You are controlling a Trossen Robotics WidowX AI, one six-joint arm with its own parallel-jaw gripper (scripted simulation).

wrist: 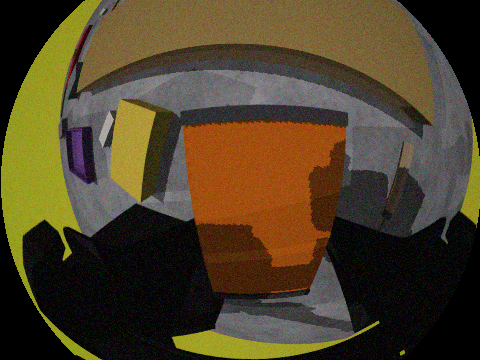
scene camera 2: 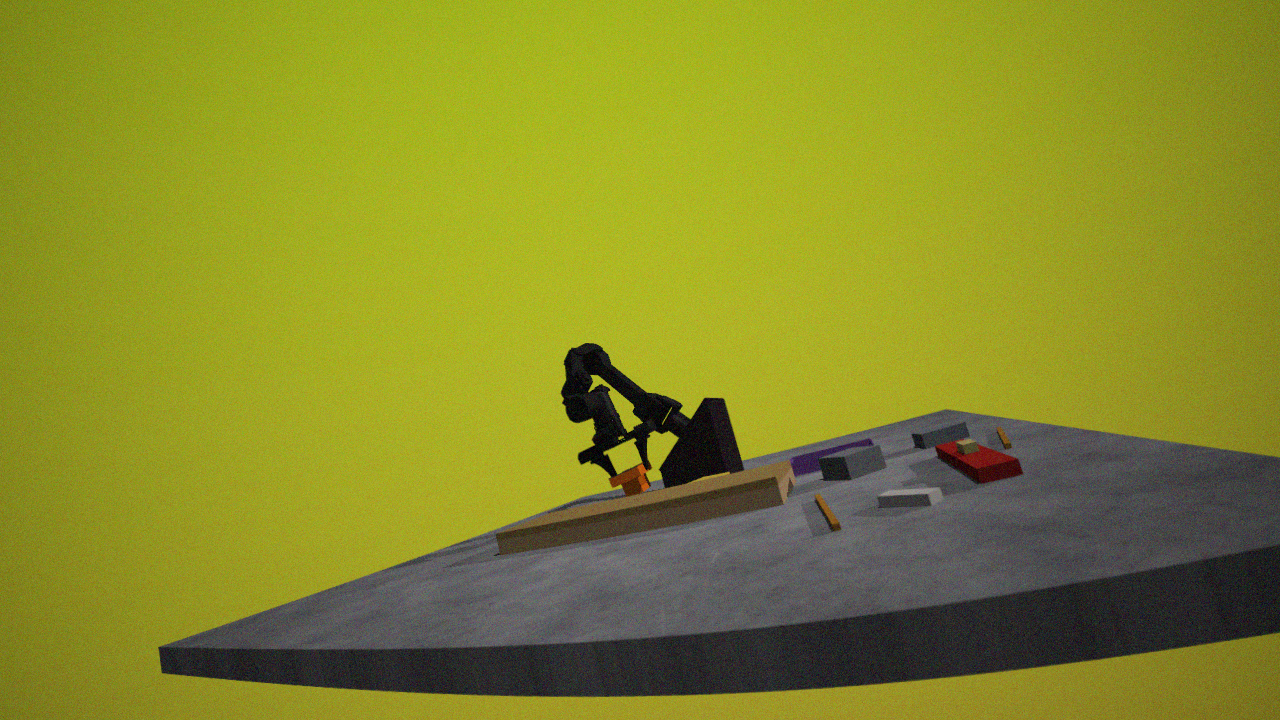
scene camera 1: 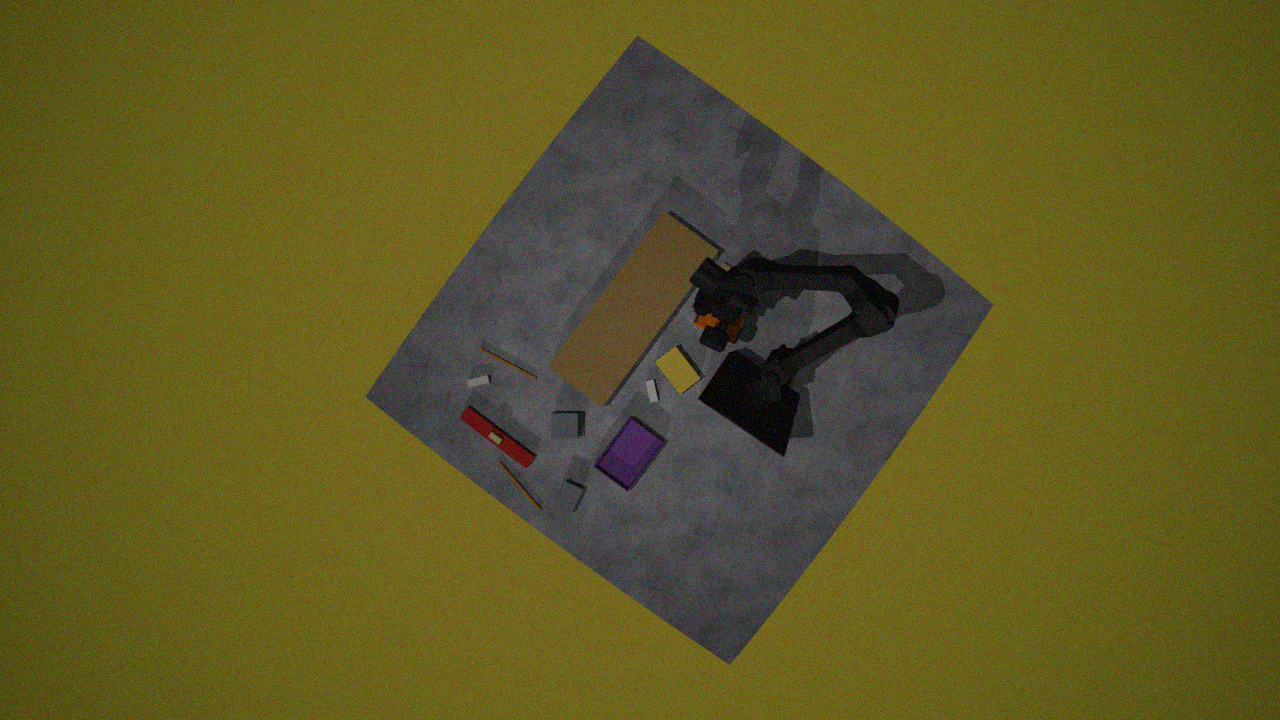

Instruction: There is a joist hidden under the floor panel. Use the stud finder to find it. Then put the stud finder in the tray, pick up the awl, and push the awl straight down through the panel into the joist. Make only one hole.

Path:
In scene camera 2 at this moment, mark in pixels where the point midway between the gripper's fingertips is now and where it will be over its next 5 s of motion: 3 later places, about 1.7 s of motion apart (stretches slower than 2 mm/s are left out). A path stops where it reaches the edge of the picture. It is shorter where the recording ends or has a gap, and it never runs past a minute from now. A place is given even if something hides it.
The gripper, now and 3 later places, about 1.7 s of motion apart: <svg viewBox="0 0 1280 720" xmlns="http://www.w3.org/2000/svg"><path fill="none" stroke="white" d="M633 476L632 475L630 485L623 469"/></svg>

